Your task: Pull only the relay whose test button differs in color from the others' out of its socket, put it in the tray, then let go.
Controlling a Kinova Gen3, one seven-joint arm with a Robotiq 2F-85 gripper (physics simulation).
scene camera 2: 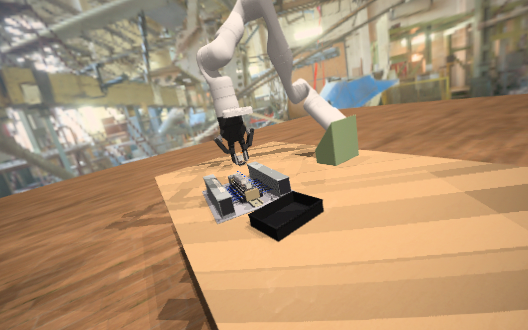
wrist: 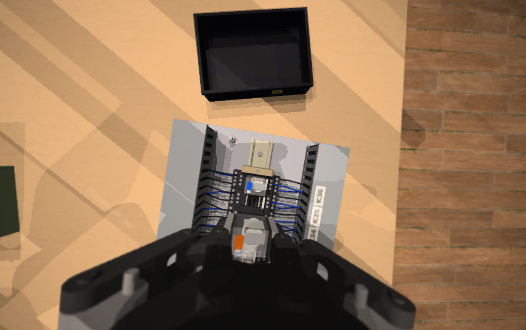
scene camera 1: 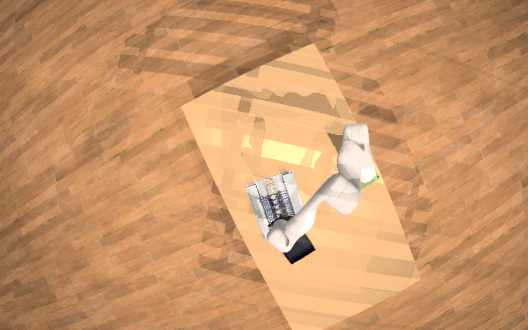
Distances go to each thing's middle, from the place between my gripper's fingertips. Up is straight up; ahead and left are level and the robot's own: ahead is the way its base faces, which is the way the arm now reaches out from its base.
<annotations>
The grey panel (scene camera 1: 278,179) lies 120 mm below my hand, 50 mm to the right of it and 10 mm behind it.
</annotations>
